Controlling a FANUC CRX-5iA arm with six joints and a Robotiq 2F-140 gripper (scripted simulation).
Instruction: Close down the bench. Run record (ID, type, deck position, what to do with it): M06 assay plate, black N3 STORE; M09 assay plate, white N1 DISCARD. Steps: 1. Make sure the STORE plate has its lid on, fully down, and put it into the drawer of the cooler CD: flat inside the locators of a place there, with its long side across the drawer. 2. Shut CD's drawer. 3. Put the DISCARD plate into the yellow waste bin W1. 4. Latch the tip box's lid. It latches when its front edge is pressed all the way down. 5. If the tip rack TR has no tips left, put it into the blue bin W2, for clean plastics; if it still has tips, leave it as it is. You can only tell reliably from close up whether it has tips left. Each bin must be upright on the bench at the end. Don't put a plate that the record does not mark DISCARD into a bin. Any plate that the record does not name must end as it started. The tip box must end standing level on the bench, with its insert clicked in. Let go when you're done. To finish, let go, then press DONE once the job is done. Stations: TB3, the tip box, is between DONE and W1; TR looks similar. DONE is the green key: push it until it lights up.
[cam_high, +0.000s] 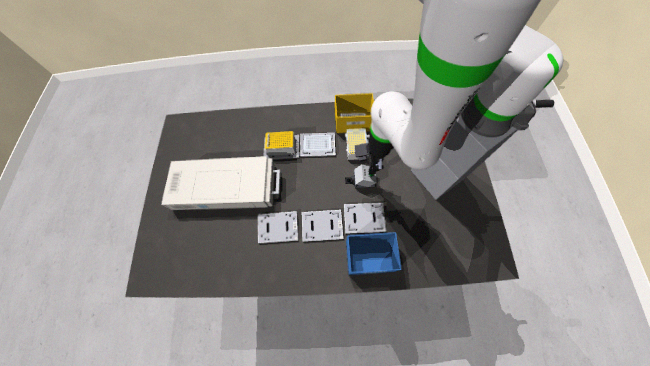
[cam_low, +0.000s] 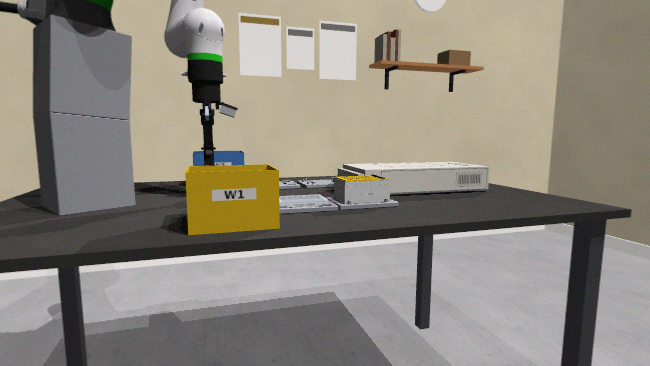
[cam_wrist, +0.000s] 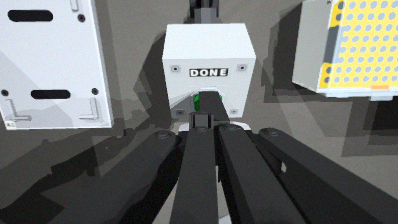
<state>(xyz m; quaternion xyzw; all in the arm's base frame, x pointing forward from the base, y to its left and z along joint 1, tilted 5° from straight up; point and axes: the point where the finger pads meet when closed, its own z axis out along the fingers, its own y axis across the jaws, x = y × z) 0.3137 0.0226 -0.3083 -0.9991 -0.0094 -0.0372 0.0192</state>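
Now: the done key box 20 mm ahead of my hand and 60 mm below it. The rest, counted from my hand: white assay plate 60 mm ahead, 310 mm to the right, 100 mm below; lidded pale plate 230 mm ahead, 180 mm to the right, 90 mm below; yellow tip rack TR 390 mm ahead, 180 mm to the right, 60 mm below.
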